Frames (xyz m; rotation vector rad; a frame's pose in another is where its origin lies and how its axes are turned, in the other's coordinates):
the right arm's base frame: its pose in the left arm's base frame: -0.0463 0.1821 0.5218 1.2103 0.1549 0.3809
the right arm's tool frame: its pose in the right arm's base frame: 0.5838 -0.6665 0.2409 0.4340 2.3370 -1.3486
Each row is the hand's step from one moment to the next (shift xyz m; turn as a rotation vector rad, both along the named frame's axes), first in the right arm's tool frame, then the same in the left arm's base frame.
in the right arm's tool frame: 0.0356 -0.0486 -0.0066 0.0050 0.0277 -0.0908
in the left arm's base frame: -0.0403 -0.0438 -0.0114 -0.0216 0.0088 0.0922
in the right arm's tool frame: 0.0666 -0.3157 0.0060 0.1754 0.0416 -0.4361
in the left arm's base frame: -0.0913 -0.2961 -0.0902 -0.2589 -0.0263 0.3936
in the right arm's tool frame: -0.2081 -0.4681 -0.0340 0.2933 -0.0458 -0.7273
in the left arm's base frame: 0.1543 -0.4884 -0.0356 -0.4427 -0.1554 0.6300
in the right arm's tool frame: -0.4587 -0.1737 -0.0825 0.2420 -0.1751 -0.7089
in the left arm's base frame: 0.4140 -0.2460 0.1245 -0.4002 -0.2838 0.5925
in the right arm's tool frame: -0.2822 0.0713 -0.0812 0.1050 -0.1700 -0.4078
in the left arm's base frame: 0.2639 0.0152 0.1464 -0.2030 -0.2349 0.3314
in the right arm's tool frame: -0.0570 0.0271 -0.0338 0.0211 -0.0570 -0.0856
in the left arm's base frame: 0.0508 0.0118 0.0491 -0.0436 -0.0701 0.0649
